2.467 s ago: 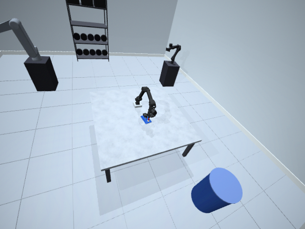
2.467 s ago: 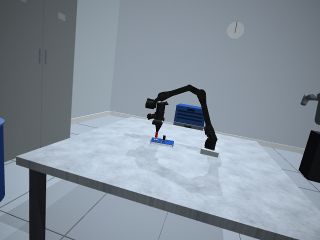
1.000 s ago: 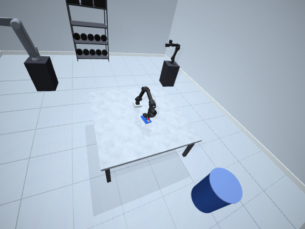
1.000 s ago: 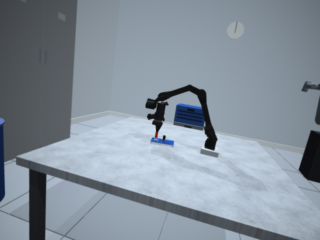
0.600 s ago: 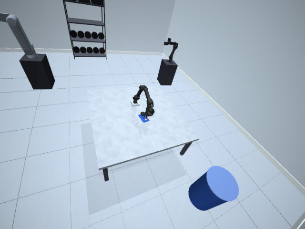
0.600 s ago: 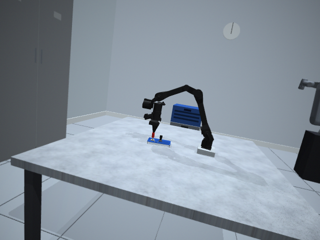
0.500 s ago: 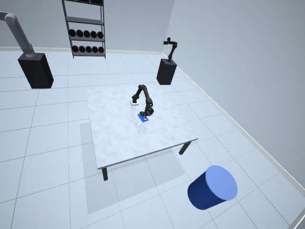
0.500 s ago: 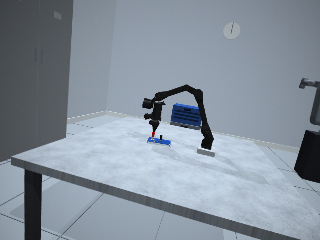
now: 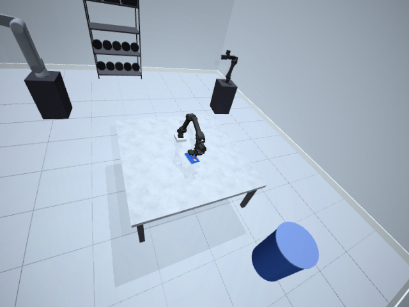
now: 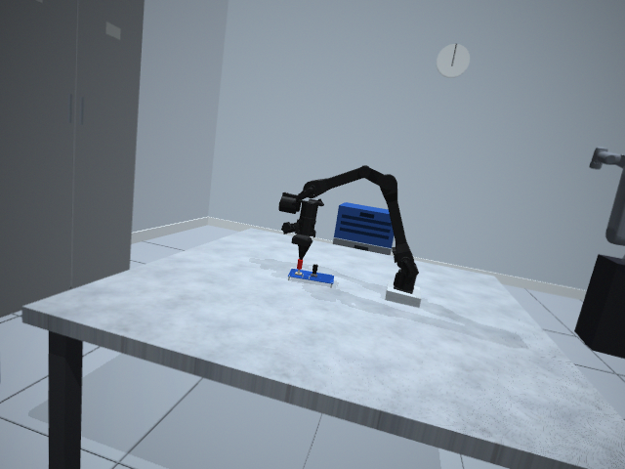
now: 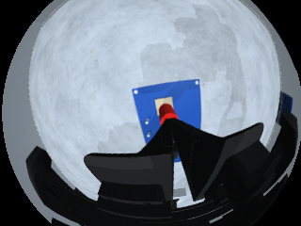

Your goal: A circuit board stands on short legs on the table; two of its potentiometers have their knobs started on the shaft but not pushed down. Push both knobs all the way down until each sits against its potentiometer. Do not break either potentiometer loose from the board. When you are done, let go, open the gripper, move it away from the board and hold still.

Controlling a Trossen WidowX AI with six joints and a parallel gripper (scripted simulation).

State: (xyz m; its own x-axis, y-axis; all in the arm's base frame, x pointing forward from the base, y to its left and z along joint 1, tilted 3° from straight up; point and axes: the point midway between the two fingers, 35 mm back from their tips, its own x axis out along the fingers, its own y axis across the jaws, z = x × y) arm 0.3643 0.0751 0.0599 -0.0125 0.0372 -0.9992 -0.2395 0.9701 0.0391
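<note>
Now: the red knob 20 mm below my gripper tip. Also, from my gripper tip: black knob: 50 mm behind, 10 mm to the right, 20 mm below.
</note>
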